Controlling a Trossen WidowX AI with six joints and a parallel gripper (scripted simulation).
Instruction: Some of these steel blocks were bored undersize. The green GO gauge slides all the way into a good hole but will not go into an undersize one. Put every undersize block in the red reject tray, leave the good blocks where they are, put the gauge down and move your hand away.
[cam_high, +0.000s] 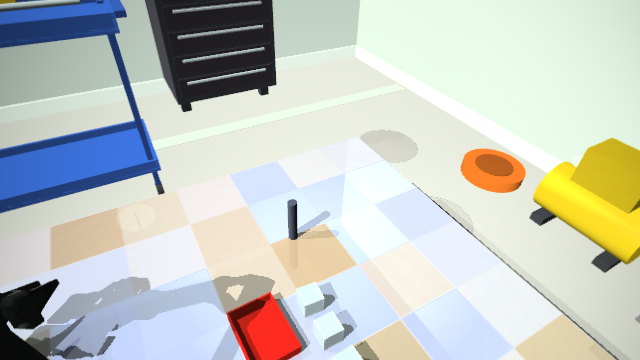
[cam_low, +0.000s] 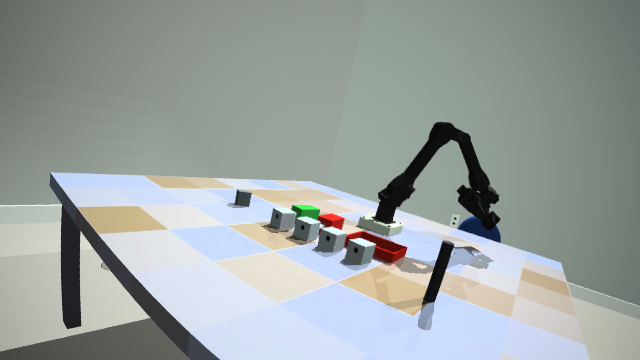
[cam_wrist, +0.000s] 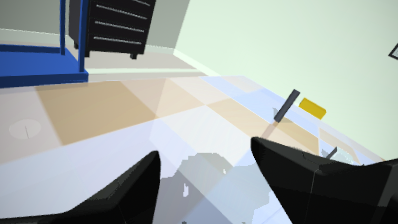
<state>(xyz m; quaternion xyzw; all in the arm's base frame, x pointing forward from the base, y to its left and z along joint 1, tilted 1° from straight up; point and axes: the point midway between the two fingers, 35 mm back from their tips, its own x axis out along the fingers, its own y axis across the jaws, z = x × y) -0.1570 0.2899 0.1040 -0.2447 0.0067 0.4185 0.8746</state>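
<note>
Now: the red reject tray 37 cm ahead of my gripper tip, 17 cm to the right of it and 11 cm below it. The rest, counted from my gripper tip: green GO gauge 43 cm ahead, 41 cm to the right, 10 cm below.
</note>
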